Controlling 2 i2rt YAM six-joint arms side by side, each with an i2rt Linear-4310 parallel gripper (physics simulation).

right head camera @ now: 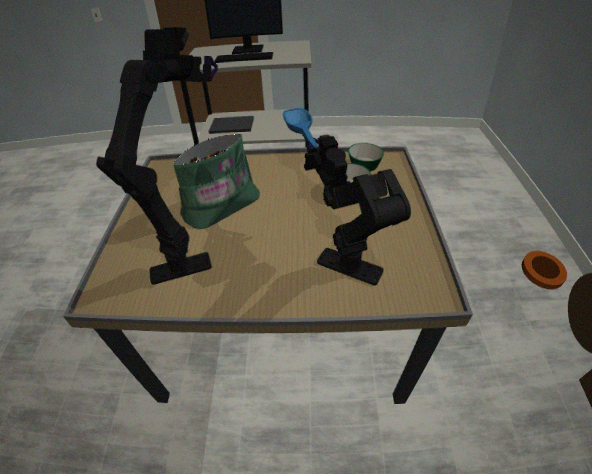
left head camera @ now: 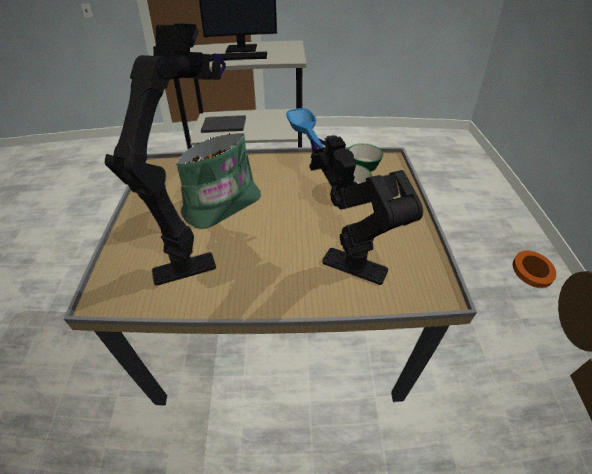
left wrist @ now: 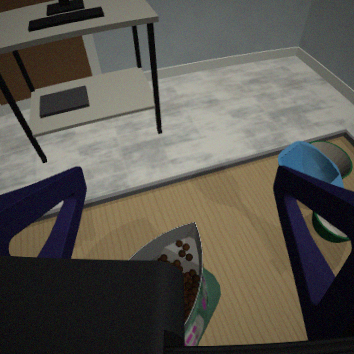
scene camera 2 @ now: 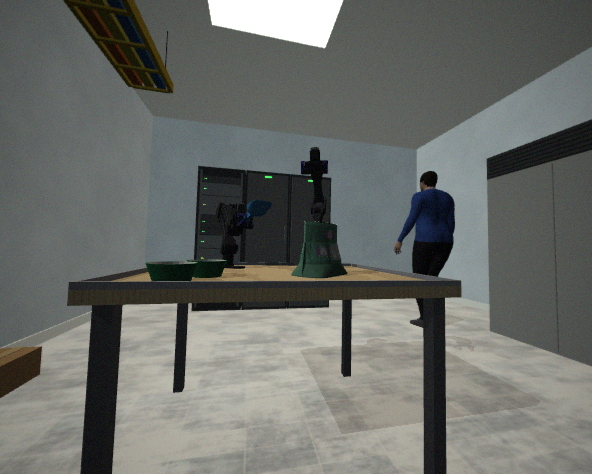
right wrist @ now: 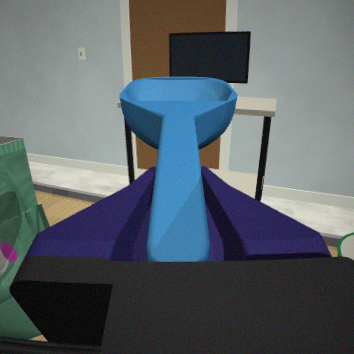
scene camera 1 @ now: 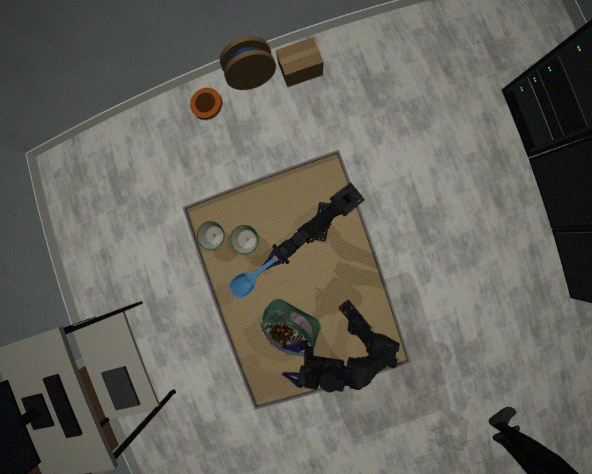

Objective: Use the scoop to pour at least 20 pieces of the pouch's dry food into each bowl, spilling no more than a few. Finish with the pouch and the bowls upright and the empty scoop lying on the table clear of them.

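Observation:
The green pouch (left head camera: 215,195) (right head camera: 215,195) (scene camera 1: 301,320) (scene camera 2: 320,252) stands upright and open, with brown pieces inside. Two green bowls with pale insides (scene camera 1: 211,235) (scene camera 1: 244,239) stand upright side by side; no food shows in them. My right gripper (left head camera: 317,145) (scene camera 1: 272,260) is shut on the handle of the blue scoop (left head camera: 301,120) (right head camera: 298,120) (scene camera 1: 242,285) (right wrist: 178,120). It holds the scoop above the table between pouch and bowls, bowl part facing up, with no pieces visible in it. My left gripper (left head camera: 220,66) (right head camera: 212,66) (left wrist: 179,176) is open and empty, high above the pouch's side.
The wooden table (left head camera: 280,300) has a raised grey rim. A desk with a monitor (left head camera: 239,17) stands behind it. An orange round pot (left head camera: 534,268) (scene camera 1: 206,103) stands on the floor. A person in a blue top (scene camera 2: 434,215) stands beyond the table in scene camera 2.

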